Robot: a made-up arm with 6 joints. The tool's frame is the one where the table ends. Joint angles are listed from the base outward.
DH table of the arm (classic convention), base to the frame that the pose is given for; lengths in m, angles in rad. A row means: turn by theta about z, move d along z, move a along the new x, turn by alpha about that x. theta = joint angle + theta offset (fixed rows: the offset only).
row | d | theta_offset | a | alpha
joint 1 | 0.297 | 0 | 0 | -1.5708
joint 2 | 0 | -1.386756 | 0.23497 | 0
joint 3 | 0 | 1.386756 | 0.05 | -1.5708
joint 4 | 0.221 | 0 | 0 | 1.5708
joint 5 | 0 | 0 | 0.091 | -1.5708
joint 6 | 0.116 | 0 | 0 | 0
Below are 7 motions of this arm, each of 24 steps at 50 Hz.
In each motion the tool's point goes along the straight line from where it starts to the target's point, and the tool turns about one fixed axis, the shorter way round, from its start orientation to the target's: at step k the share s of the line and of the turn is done. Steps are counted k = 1, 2, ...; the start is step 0. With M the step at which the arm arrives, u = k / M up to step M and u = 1 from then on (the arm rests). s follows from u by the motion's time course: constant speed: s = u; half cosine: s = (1 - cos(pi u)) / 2; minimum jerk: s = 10 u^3 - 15 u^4 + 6 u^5.
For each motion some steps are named. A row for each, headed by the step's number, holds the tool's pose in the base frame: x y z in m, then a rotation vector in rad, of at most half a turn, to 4 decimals.
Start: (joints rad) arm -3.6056 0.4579 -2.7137 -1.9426 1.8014 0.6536
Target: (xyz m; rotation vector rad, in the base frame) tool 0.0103 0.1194 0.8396 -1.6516 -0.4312 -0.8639
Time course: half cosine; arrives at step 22
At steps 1, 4, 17, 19, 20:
1: -0.2092 0.2439 0.7411 -1.6835 -0.7619 -2.0249
4: -0.1928 0.2346 0.7485 -1.6951 -0.7380 -1.9353
17: -0.0166 0.1347 0.8275 -1.6747 -0.4726 -1.0015
19: 0.0003 0.1251 0.8351 -1.6607 -0.4465 -0.9146
20: 0.0058 0.1219 0.8376 -1.6558 -0.4381 -0.8866

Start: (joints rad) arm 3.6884 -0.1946 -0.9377 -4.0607 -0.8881 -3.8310
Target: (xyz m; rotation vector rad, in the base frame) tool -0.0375 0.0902 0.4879 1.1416 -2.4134 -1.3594
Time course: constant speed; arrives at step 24
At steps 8, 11, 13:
8: -0.1575 0.0333 0.4302 1.8201 -2.0108 -1.2360
11: -0.1350 0.0440 0.4410 1.7014 -2.0974 -1.2658
13: -0.1200 0.0511 0.4482 1.6199 -2.1523 -1.2840

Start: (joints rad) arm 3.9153 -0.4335 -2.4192 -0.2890 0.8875 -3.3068
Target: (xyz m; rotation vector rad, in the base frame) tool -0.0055 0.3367 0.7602 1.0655 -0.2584 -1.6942
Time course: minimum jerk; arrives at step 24
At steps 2, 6, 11, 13, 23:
2: -0.0263 -0.0111 0.8791 1.4892 0.6115 -2.4190
6: -0.0242 0.0233 0.8674 1.4535 0.5103 -2.3564
11: -0.0176 0.1347 0.8293 1.3272 0.2070 -2.1381
13: -0.0143 0.1891 0.8107 1.2604 0.0716 -2.0239
23: -0.0055 0.3365 0.7603 1.0658 -0.2579 -1.6948

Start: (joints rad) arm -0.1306 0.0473 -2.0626 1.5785 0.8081 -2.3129
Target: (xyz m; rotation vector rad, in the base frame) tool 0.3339 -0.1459 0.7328 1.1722 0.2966 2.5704
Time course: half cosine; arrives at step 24
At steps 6, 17, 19, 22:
6: 0.3589 -0.0440 0.7294 1.0890 1.1933 2.3625
17: 0.3396 -0.1225 0.7320 1.1629 0.5069 2.5440
19: 0.3369 -0.1336 0.7324 1.1680 0.4079 2.5581
22: 0.3344 -0.1439 0.7327 1.1716 0.3150 2.5686

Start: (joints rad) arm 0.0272 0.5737 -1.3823 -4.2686 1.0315 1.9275
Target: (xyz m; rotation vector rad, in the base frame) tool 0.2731 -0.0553 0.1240 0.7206 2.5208 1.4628
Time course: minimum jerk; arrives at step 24
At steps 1, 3, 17, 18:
1: 0.4695 0.0604 0.2725 0.2829 1.9118 1.5477
3: 0.4665 0.0586 0.2702 0.2891 1.9213 1.5475
17: 0.3030 -0.0377 0.1466 0.6487 2.4298 1.4862
18: 0.2934 -0.0433 0.1394 0.6715 2.4590 1.4792

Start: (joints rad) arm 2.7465 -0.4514 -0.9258 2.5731 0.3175 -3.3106
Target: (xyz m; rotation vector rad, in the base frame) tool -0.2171 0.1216 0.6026 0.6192 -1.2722 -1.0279
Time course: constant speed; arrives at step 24
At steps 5, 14, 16, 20, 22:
5: -0.2506 0.1342 0.4913 0.4332 -1.4519 -0.8204
14: -0.2347 0.1282 0.5440 0.5222 -1.3697 -0.9203
16: -0.2312 0.1269 0.5557 0.5417 -1.3507 -0.9421
20: -0.2241 0.1242 0.5792 0.5806 -1.3119 -0.9853
22: -0.2206 0.1229 0.5909 0.6000 -1.2922 -1.0067

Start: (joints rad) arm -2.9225 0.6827 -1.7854 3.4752 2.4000 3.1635
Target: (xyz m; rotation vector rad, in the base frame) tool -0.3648 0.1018 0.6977 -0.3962 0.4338 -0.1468
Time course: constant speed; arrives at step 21
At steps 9, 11, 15, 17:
9: -0.4073 0.0156 0.6005 -0.3418 0.3742 -0.0430
11: -0.4003 0.0300 0.6167 -0.3509 0.3842 -0.0603
15: -0.3861 0.0587 0.6491 -0.3691 0.4041 -0.0948
17: -0.3790 0.0731 0.6653 -0.3781 0.4140 -0.1121

